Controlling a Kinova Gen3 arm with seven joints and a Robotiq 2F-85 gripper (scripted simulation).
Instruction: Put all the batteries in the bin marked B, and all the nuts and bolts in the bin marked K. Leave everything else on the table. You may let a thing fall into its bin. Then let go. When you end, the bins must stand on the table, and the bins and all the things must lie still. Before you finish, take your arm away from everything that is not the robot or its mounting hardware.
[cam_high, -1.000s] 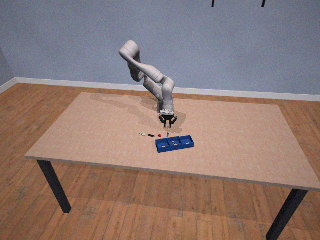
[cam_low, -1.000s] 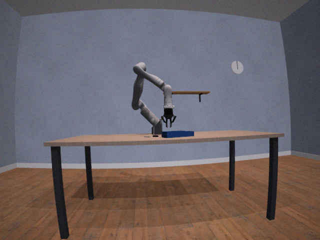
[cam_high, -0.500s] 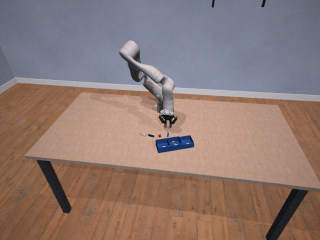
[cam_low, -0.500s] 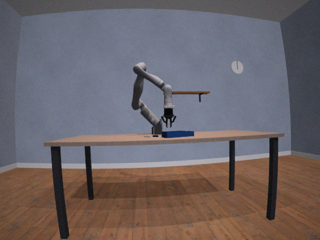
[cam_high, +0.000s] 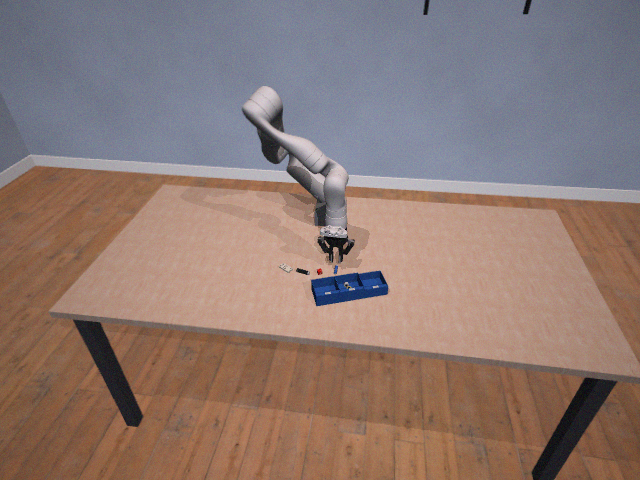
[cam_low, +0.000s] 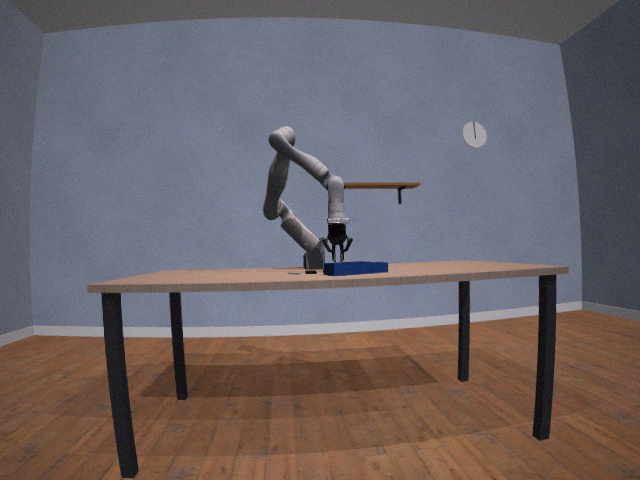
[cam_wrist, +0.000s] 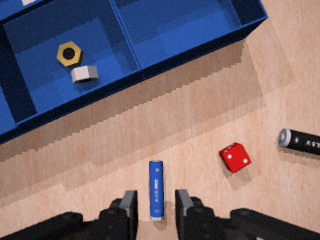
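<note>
Now: the blue battery 6 cm below my hand. The rest, counted from my hand: brass nut 10 cm ahead, 5 cm to the left, 5 cm below; then red die 2 cm ahead, 6 cm to the right, 6 cm below; then grey nut 9 cm ahead, 4 cm to the left, 5 cm below.
</note>
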